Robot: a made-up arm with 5 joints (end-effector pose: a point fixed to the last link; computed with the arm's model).
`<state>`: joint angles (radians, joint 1 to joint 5).
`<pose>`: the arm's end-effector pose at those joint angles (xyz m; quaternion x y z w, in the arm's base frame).
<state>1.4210 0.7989 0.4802 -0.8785 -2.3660</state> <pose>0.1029 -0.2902 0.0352 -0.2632 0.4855 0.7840 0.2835</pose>
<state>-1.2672 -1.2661 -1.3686 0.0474 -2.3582</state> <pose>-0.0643 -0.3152 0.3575 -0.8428 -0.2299 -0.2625 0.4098</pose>
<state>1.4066 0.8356 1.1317 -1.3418 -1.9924</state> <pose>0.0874 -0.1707 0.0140 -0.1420 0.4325 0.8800 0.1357</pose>
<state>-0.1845 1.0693 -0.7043 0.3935 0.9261</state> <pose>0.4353 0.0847 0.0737 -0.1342 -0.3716 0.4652 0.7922</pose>
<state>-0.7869 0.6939 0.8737 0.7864 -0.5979</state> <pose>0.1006 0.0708 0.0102 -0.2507 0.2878 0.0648 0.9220</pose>
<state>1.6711 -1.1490 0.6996 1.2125 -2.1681</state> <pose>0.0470 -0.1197 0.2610 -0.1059 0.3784 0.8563 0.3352</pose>
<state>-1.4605 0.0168 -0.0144 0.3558 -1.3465</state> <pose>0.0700 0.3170 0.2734 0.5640 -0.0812 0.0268 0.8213</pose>
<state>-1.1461 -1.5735 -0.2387 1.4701 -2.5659</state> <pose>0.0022 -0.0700 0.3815 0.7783 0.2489 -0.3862 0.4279</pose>
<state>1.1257 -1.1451 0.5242 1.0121 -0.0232</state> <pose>0.1107 -0.1057 0.3144 -0.2797 -0.4808 -0.4684 0.6865</pose>
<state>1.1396 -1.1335 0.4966 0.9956 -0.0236</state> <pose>0.1095 -0.1071 0.3207 -0.2898 -0.4904 -0.4681 0.6756</pose>
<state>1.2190 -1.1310 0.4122 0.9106 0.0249</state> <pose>0.0992 -0.1074 0.3462 -0.3579 -0.5259 -0.4492 0.6273</pose>
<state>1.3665 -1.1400 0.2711 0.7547 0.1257</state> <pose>0.0792 -0.0961 0.3904 -0.4931 -0.5602 -0.4000 0.5320</pose>
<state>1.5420 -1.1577 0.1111 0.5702 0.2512</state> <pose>0.0608 -0.0640 0.4365 -0.6540 -0.5492 -0.3230 0.4079</pose>
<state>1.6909 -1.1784 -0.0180 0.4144 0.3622</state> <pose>0.0562 -0.0241 0.4669 -0.7780 -0.4971 -0.2442 0.2967</pose>
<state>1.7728 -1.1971 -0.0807 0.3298 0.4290</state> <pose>0.0595 0.0011 0.4786 -0.8380 -0.4515 -0.1965 0.2351</pose>
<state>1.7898 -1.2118 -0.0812 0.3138 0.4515</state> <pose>0.0608 0.0068 0.4791 -0.8509 -0.4370 -0.1863 0.2242</pose>
